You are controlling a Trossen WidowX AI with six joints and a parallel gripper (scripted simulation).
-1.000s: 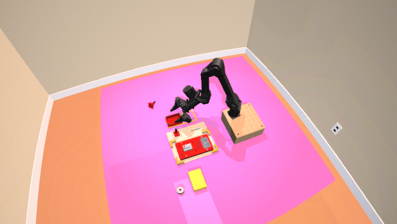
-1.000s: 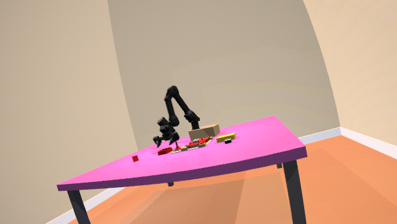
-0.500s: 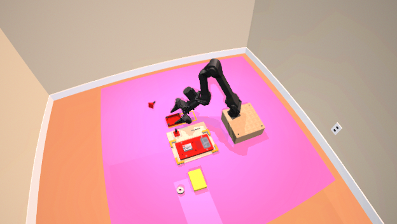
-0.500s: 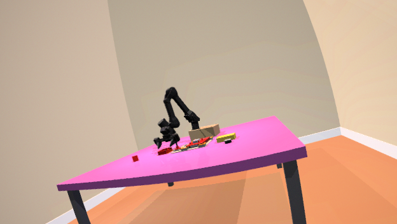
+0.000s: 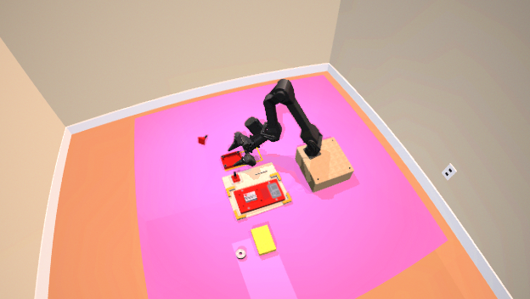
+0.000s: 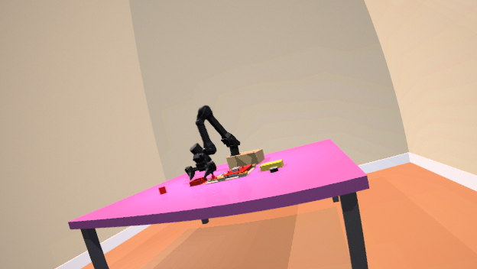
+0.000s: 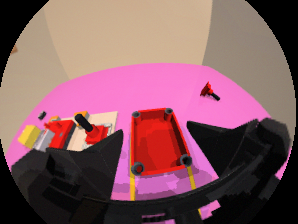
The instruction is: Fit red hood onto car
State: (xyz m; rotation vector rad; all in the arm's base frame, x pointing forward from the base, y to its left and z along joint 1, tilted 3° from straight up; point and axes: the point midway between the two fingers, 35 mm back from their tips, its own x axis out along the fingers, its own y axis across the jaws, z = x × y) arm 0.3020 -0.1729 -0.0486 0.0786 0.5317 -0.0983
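Now: the red hood 10 mm behind my gripper tip and 20 mm below it. Round my gripper tip: yellow block 50 mm ahead, 420 mm to the left, 20 mm below.
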